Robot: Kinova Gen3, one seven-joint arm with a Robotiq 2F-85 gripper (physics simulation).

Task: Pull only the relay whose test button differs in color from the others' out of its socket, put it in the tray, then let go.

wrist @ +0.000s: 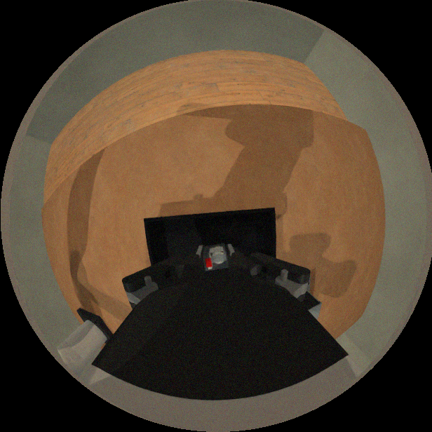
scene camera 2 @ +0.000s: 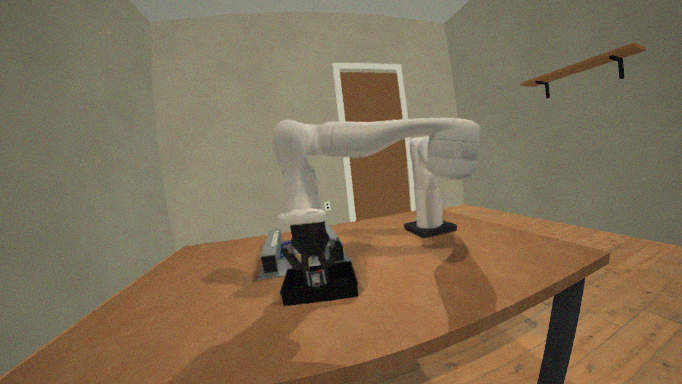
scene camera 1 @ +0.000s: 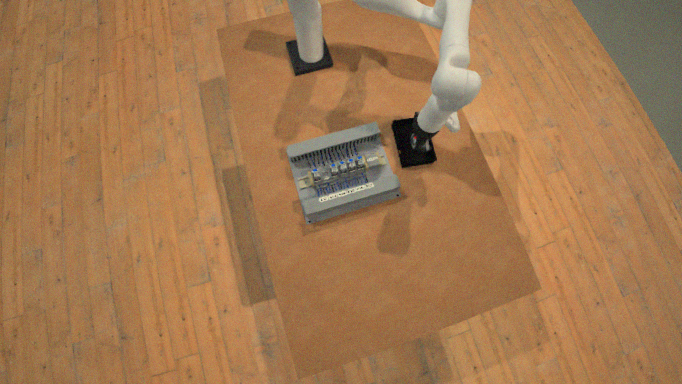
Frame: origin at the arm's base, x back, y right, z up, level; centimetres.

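Where they show: gripper, fingertip midpoint: (scene camera 2: 317, 283) (scene camera 1: 414, 143); arm's base at its link origin: (scene camera 2: 428, 224) (scene camera 1: 311, 53).
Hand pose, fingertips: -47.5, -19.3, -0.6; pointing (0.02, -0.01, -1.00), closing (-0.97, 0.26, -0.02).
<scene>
Things, the pixels of their top centre, and the offset from my fingertips, as dx, dy, dz. "spot": a spot on its surface instead. Level surfaces: height alone.
- relay with the red test button, top centre: (scene camera 2: 315, 271) +0.0, +0.1, +3.1
- black tray at its top centre: (scene camera 2: 318, 275) (scene camera 1: 414, 139) +0.6, +0.2, +1.9
- label strip at a spot on its surface: (scene camera 1: 346, 192) spot: -8.1, +28.8, +4.7
- table at its surface level: dz -1.6
My gripper (scene camera 2: 316, 278) (wrist: 215, 251) is shut on the relay with the red test button (scene camera 2: 315, 277) (wrist: 217, 256). The fingers hold it upright within the outline of the black tray (scene camera 1: 403, 159) (scene camera 2: 320, 296) (wrist: 210, 215), low, at about the height of its walls. Whether the relay touches the tray floor is hidden. In scene camera 1 the gripper (scene camera 1: 421, 146) covers most of the relay. Several relays with blue test buttons (scene camera 1: 342, 166) stand in a row of sockets, with a gap between the leftmost one and the others.
The grey panel (scene camera 1: 345, 131) (scene camera 2: 270, 252) with the sockets, blue wires and a label strip (scene camera 1: 346, 192) lies beside the tray. Its two raised ducts flank the socket row. The arm's black base plate (scene camera 1: 295, 64) (scene camera 2: 430, 230) stands at the back of the table (scene camera 1: 425, 280) (scene camera 2: 400, 320).
</scene>
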